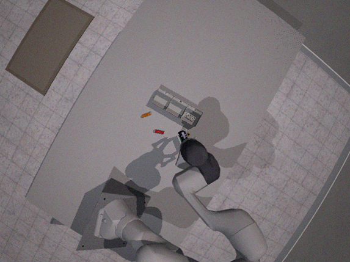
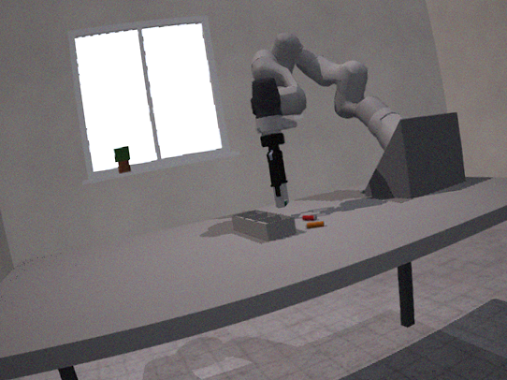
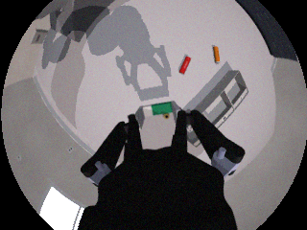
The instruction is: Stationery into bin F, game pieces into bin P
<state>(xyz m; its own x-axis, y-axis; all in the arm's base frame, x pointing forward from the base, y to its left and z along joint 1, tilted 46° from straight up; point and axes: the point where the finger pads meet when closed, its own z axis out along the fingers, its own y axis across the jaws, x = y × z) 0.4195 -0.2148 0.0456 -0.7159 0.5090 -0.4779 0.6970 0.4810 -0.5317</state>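
Right now my hand is 7 cm above the tiny yellowish object, 4 cm short of it and 1 cm to the left of it. The rest, counted from my hand: red piece: 13 cm to the left, 7 cm below, 1 cm behind; then small green item: 3 cm below; then white spotted piece: 13 cm ahead, 6 cm below, 2 cm to the left.
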